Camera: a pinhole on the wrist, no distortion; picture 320 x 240 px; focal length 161.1 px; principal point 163.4 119.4 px. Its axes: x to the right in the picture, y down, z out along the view. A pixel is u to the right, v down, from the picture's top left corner.
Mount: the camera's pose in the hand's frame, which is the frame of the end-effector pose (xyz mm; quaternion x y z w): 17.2 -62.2 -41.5 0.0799 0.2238 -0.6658 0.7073
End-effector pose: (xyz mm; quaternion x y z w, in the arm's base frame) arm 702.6 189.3 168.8 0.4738 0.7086 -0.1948 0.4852
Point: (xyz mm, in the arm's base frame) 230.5 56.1 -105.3
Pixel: outside the picture
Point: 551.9 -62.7 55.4
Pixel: 227 66
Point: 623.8 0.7 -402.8
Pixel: 169 210
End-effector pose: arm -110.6 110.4 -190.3 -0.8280 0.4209 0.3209 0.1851
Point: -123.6 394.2 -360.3
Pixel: 130 49
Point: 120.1 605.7 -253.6
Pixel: 266 16
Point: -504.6 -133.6 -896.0
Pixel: outside the picture
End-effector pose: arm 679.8 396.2 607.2 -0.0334 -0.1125 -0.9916 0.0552
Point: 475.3 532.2 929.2
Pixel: 107 170
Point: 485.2 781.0 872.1
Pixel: 194 138
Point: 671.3 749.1 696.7
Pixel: 247 62
